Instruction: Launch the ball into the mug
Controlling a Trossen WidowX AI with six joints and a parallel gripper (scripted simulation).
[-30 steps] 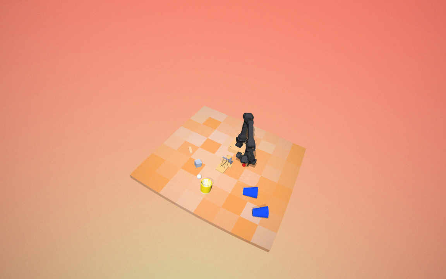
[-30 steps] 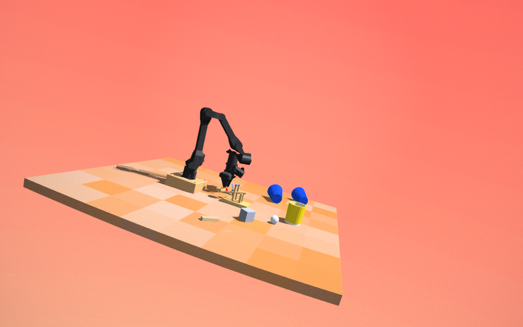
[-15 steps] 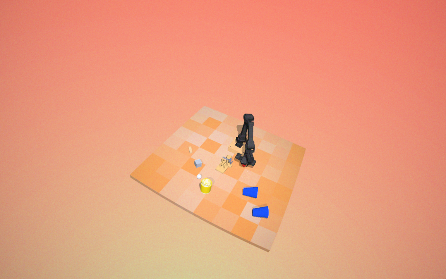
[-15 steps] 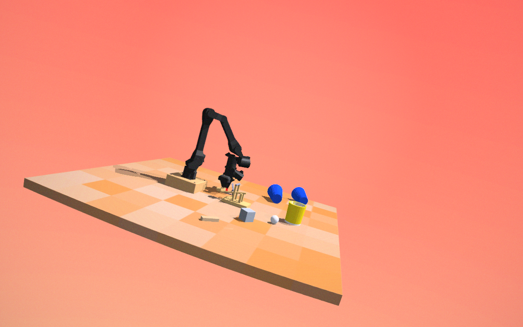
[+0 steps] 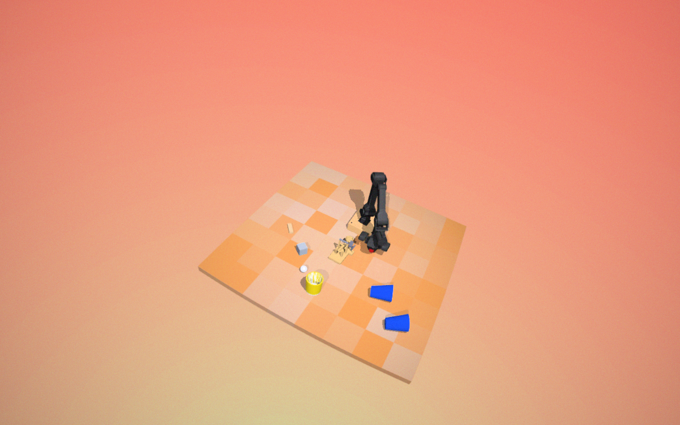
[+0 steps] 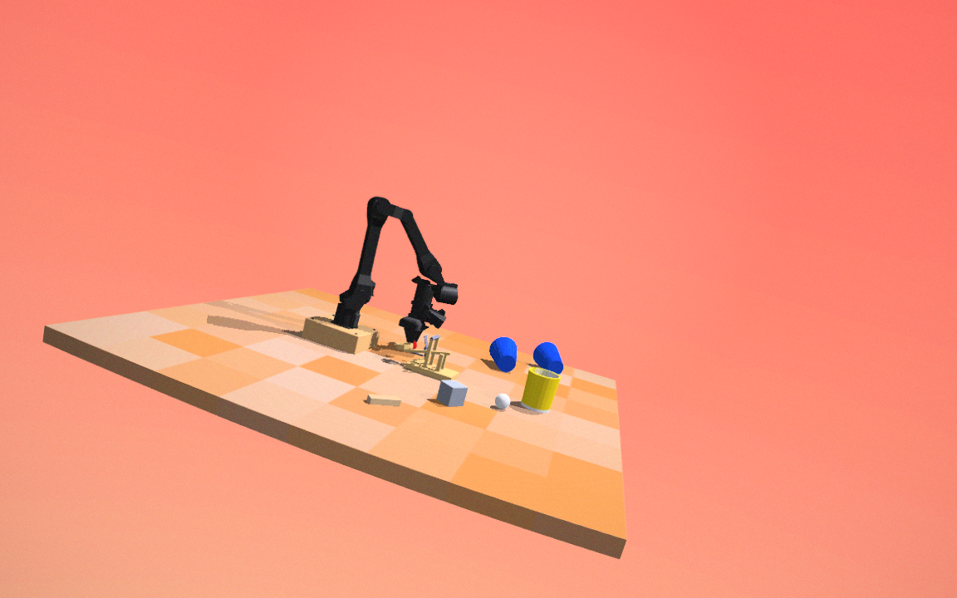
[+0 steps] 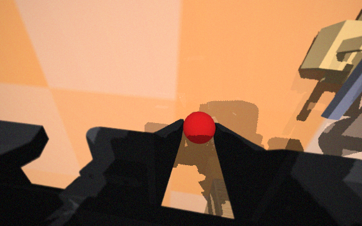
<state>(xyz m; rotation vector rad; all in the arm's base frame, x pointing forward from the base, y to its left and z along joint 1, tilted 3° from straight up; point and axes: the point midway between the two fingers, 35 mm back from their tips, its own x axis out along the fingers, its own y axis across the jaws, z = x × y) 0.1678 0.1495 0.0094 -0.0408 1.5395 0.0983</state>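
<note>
The wooden catapult is 90 mm ahead of my gripper tip, 120 mm to the right of it and 30 mm above it. From my gripper tip the other things lie so: red ball (10 mm above); grey cube (260 mm ahead, 330 mm to the right, 10 mm above); catapult frame (120 mm ahead, 140 mm to the right, 60 mm above).
</note>
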